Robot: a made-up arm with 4 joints. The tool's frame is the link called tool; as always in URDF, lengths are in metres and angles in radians.
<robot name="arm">
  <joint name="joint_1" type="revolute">
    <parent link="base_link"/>
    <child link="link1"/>
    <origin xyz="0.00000 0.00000 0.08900" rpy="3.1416 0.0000 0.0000"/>
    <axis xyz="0 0 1"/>
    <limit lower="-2.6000" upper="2.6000" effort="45" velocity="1.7"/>
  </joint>
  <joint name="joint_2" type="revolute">
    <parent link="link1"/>
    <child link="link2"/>
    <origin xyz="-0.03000 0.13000 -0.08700" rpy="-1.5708 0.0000 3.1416"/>
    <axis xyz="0 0 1"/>
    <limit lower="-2.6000" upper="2.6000" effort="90" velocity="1.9"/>
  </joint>
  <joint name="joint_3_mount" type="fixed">
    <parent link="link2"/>
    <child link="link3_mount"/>
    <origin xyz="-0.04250 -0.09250 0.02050" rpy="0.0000 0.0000 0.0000"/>
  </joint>
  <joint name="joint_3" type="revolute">
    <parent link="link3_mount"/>
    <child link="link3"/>
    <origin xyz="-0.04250 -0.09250 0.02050" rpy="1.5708 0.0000 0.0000"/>
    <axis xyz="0 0 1"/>
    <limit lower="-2.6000" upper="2.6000" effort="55" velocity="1.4"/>
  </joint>
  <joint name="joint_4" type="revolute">
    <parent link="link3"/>
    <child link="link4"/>
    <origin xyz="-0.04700 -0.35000 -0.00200" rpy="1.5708 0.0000 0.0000"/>
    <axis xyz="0 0 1"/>
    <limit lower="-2.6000" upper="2.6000" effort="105" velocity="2.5"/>
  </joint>
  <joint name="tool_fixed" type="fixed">
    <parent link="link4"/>
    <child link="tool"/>
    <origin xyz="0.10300 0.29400 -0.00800" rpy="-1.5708 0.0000 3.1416"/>
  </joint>
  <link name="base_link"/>
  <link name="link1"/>
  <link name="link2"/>
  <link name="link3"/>
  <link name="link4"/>
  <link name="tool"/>
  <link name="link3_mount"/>
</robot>
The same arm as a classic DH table. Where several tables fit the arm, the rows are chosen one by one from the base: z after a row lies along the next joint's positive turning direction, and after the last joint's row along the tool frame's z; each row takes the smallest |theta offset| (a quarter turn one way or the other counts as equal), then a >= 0, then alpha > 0; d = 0 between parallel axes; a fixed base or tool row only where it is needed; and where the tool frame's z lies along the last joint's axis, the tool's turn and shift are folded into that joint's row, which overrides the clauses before.
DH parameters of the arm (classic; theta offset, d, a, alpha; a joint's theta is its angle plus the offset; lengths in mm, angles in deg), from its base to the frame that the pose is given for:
base (fixed): 0.00 0.0 0.0 180.00
joint_1: 0.00 -176.0 -30.0 90.00
joint_2: 0.00 -89.0 85.0 -90.00
joint_3: 0.00 183.0 47.0 -90.00
joint_4: 0.00 342.0 -103.0 -90.00
tool (fixed): 0.00 -294.0 0.0 0.00
Joint limits (deg, base to tool): -148.97..148.97 -148.97..148.97 -148.97..148.97 -148.97..148.97

